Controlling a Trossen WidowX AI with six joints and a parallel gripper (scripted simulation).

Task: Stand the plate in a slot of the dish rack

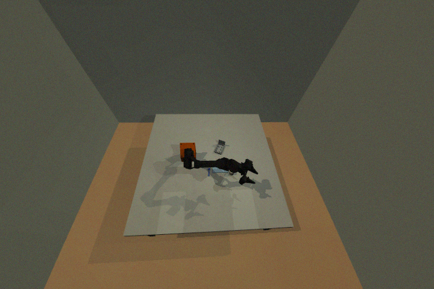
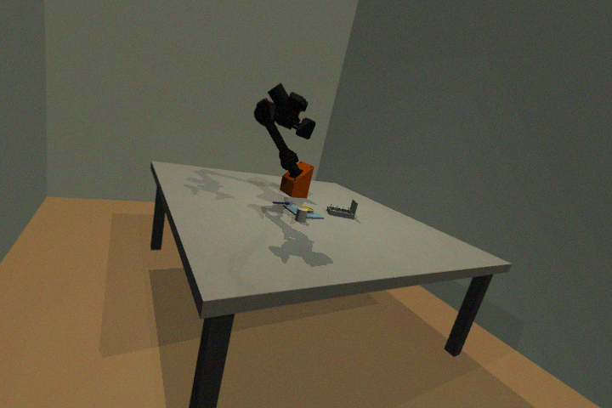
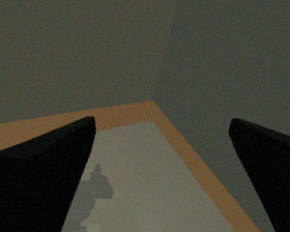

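Now: gripper tip 180 mm past the plate, 320 mm to the right of it and 330 mm above it. From my gripper tip the other things lie so: dish rack (150 mm behind, 510 mm to the left, 330 mm below); then blue spoon (290 mm behind, 270 mm to the left, 350 mm below); then cup (80 mm behind, 220 mm to the left, 330 mm below).
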